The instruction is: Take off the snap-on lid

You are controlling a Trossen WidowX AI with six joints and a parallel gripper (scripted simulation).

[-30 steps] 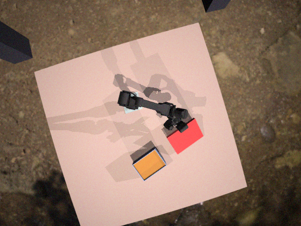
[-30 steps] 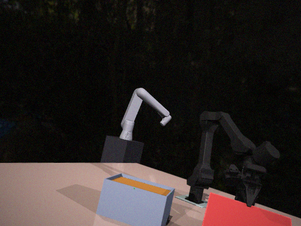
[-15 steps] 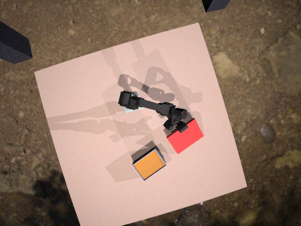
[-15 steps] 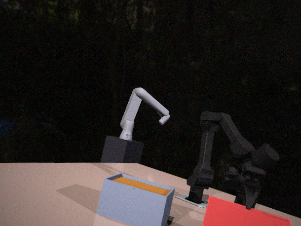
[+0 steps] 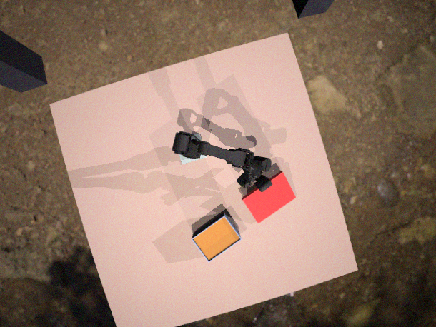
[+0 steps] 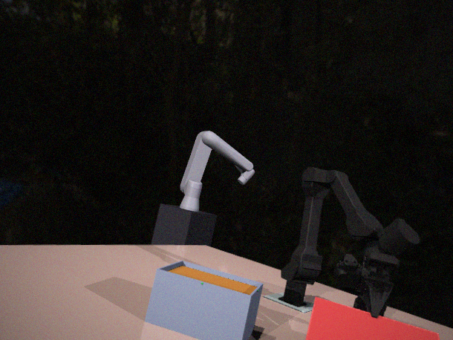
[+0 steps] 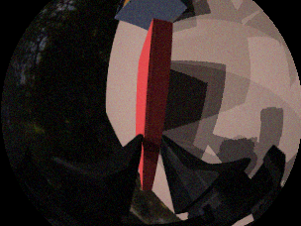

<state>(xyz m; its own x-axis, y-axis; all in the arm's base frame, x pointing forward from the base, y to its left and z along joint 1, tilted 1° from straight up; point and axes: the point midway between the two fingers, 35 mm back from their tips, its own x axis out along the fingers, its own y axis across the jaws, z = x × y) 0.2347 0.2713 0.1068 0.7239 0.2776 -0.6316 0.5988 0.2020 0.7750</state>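
Right now my gripper tip is 7 cm short of the red lid, 2 cm to the right of it and 4 cm above it. The rest, counted from my gripper tip: storage box: 18 cm ahead, 28 cm to the right, 4 cm below.
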